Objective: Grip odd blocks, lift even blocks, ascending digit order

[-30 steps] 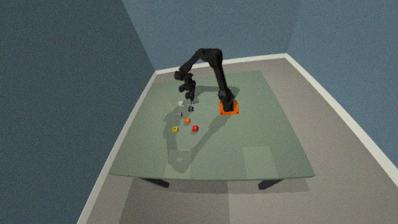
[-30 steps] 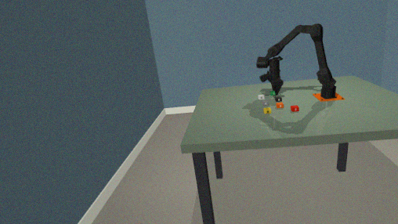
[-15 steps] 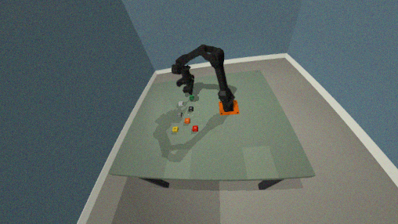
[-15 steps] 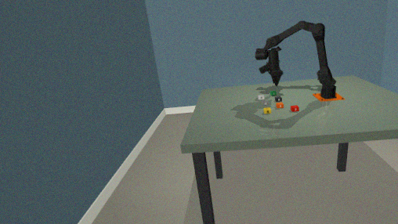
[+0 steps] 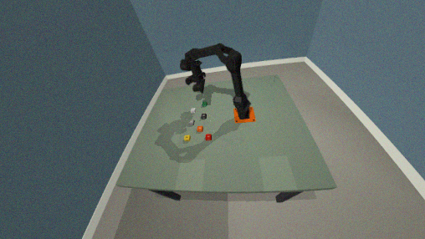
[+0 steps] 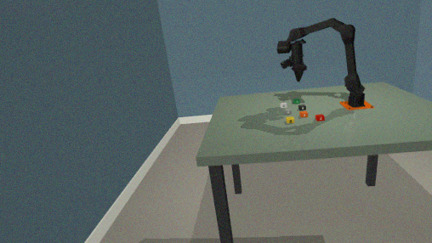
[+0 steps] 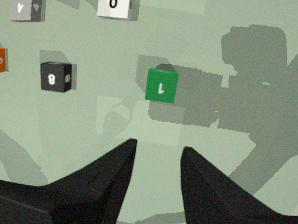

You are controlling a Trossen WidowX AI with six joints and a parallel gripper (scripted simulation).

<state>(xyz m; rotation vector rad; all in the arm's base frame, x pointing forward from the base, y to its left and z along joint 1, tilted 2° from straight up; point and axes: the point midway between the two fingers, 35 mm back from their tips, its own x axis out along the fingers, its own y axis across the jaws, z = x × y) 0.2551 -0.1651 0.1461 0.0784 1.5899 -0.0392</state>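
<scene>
Right now the red block is 20 mm behind my gripper tip, 300 mm to the left of it and 110 mm below it. Also, from my gripper tip: green block (10 mm ahead, 110 mm below); then white block (100 mm ahead, 50 mm to the left, 110 mm below); then black block (10 mm ahead, 130 mm to the left, 110 mm below).
</scene>
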